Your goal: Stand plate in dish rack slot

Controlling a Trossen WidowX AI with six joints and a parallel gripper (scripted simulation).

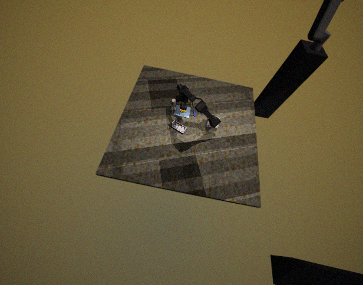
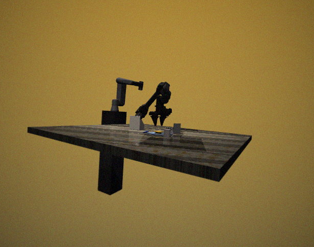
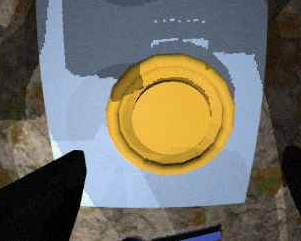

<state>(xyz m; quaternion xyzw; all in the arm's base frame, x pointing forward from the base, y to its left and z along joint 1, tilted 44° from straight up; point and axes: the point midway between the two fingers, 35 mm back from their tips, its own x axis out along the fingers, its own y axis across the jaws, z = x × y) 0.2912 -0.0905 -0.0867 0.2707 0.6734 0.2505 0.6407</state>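
The yellow plate lies 50 mm below my gripper tip. Also, from my gripper tip: cup 100 mm ahead, 60 mm to the right, 40 mm below; then light blue mat 10 mm to the left, 60 mm below; then dish rack 10 mm ahead, 210 mm to the left, 40 mm below.
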